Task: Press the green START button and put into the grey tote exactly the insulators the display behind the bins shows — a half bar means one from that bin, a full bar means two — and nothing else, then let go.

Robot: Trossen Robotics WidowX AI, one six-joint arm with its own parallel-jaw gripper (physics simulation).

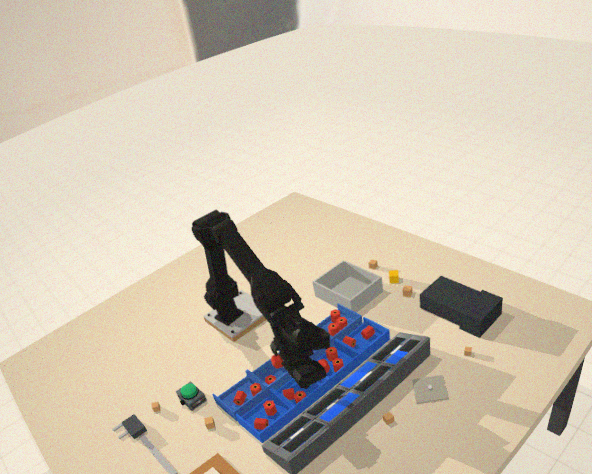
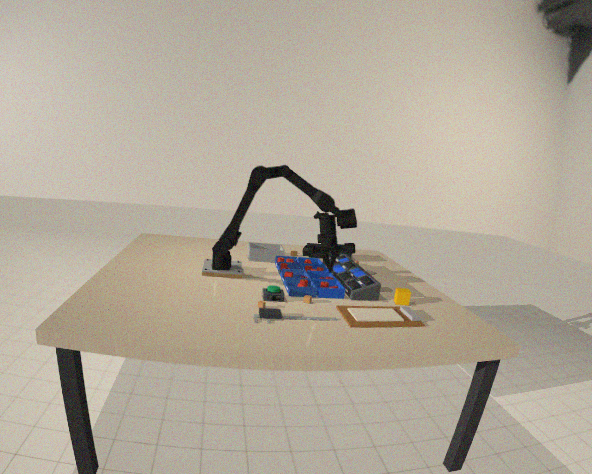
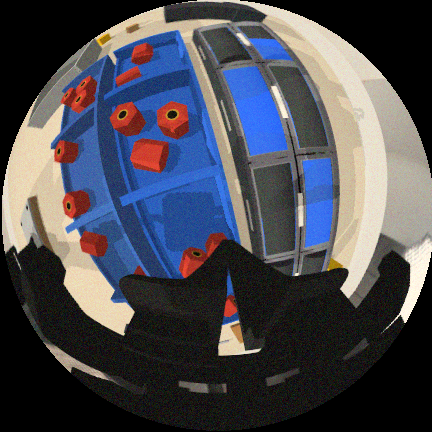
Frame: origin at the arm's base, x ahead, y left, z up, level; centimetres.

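Seen in the pictures: gripper, fingertip midpoint: (image 1: 306, 387) (image 2: 330, 272) (image 3: 226, 244); arm's base at its link origin: (image 1: 229, 315) (image 2: 220, 267).
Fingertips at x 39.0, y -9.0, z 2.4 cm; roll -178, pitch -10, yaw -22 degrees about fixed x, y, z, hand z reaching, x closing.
Observation:
Offsets run from my fingertips to a thing's top centre. "*": to the spot under its first point.
My gripper (image 1: 305, 373) (image 2: 328, 256) (image 3: 226, 244) is shut with nothing between the fingers. It points down, low in a middle compartment of the blue bin tray (image 1: 221, 400) (image 2: 322, 293) (image 3: 109, 160), on the display side. Red hexagonal insulators lie in the bins; one @[dz -1.5, dx -4.0, dy -2.4 cm] (image 3: 195, 259) stands just left of my fingertips, apart from them. Three more @[dz -1.5, dx -3.4, dy +9.1 cm] (image 3: 149, 154) sit in the neighbouring compartment. The grey display @[* dz +0.6, dx +9.2, dy -16.4 cm] (image 1: 285, 451) (image 2: 362, 287) (image 3: 257, 116) behind the bins shows some panels lit blue. The grey tote @[dz +0.8, dx -17.6, dy +36.6 cm] (image 1: 341, 296) (image 2: 264, 252) looks empty. The green START button @[dz -0.5, dx -24.1, dy -17.3 cm] (image 1: 189, 390) (image 2: 273, 289) sits left of the tray.
A black box @[dz +1.0, dx +14.2, dy +45.4 cm] (image 1: 461, 305) lies at the far right, a yellow cube @[dz -1.9, dx -9.9, dy +48.4 cm] (image 1: 393, 276) and small tan cubes near the tote. A grey flat plate @[dz -4.0, dx +22.0, dy +17.7 cm] (image 1: 430, 389) lies beyond the display. A plug with cable @[* dz -2.7, dx -27.4, dy -33.1 cm] (image 1: 134, 425) and a wooden frame @[dz -2.8, dx +5.4, dy -33.5 cm] (image 2: 379, 323) lie near the front edge.

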